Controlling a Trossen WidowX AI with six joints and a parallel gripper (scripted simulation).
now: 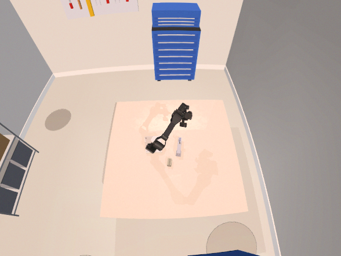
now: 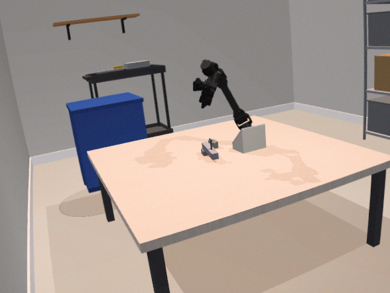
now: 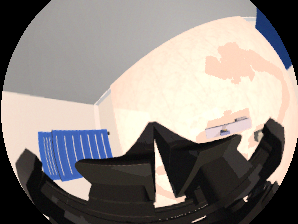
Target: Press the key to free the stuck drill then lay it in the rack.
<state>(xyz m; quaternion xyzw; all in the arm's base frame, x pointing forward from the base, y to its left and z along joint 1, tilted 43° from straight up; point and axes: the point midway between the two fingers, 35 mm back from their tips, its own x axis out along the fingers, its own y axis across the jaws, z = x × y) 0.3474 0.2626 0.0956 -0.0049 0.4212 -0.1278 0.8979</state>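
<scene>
Right now my gripper tip is 90 mm past the dark key, 110 mm to the left of it and 230 mm above it. Round my gripper tip: yellow drill (100 mm behind, 160 mm to the right, 270 mm below).
</scene>
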